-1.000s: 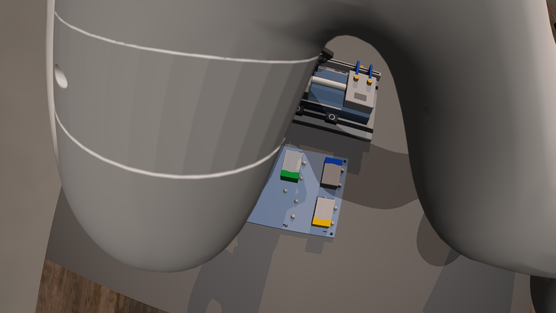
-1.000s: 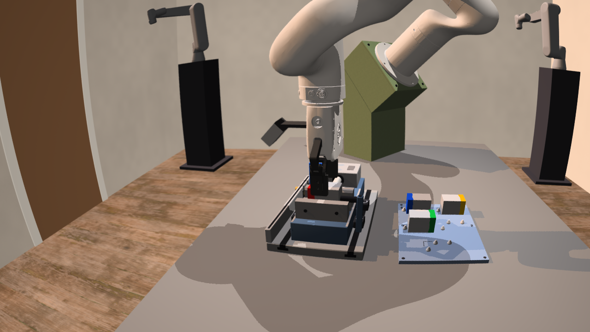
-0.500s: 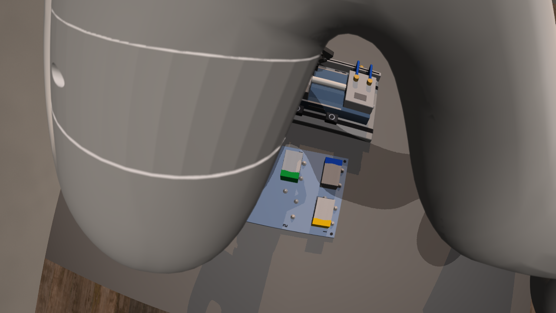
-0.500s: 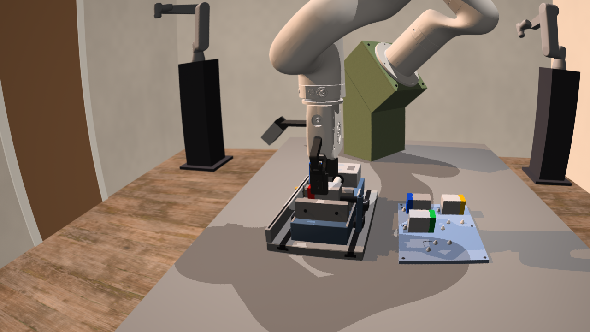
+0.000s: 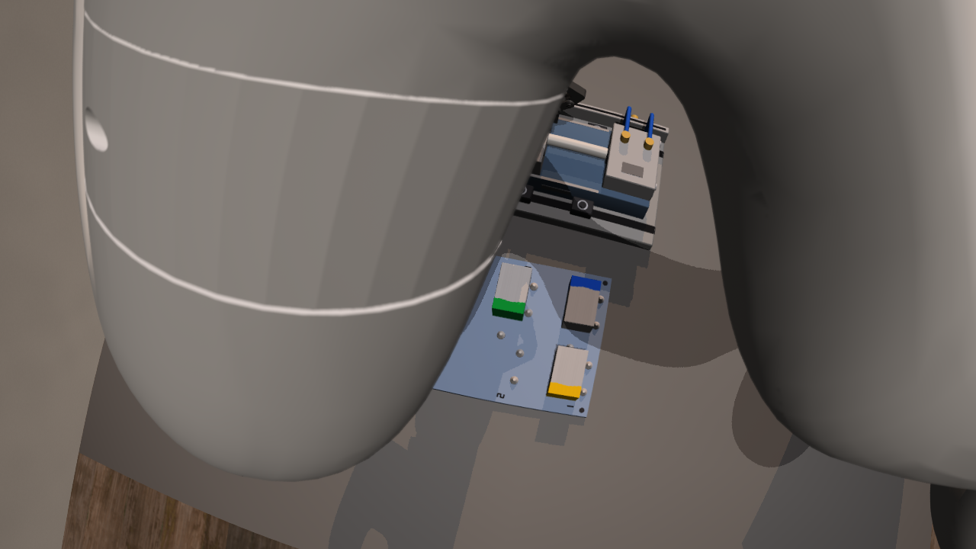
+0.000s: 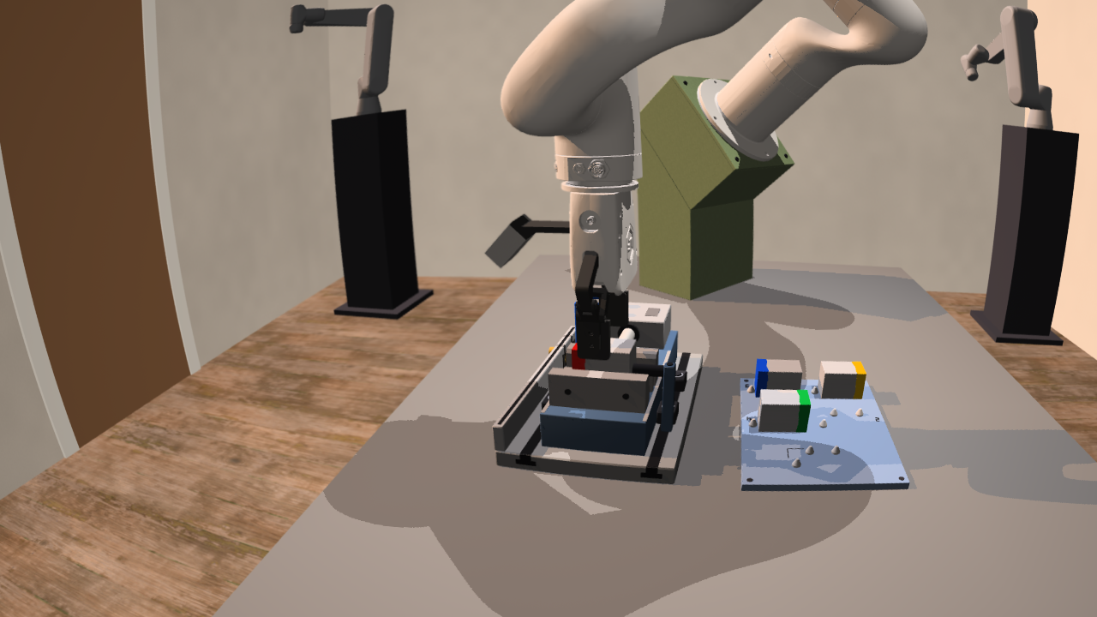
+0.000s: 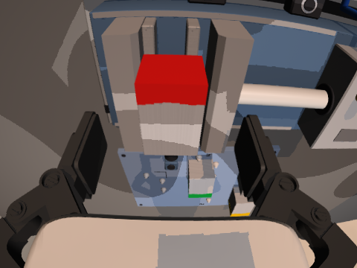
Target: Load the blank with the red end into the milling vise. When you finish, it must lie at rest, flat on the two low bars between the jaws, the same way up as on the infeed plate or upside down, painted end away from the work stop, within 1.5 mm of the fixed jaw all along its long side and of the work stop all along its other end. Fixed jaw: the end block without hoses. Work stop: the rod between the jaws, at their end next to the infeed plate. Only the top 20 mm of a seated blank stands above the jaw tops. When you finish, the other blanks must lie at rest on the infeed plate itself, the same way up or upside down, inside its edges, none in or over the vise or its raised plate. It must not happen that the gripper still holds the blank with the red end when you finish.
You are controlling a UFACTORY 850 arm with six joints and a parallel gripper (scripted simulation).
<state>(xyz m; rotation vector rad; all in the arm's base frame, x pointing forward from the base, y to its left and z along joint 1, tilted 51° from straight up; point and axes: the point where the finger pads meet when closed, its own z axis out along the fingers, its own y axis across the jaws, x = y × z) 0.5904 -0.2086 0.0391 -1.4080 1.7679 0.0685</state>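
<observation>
Now: hand 30 mm above the red-ended blank. The rest, counted from my hand: moving jaw (50 mm below, 40 mm behind); ram rod (90 mm behind, 50 mm below); fixed jaw (50 mm below, 30 mm ahead).
</observation>
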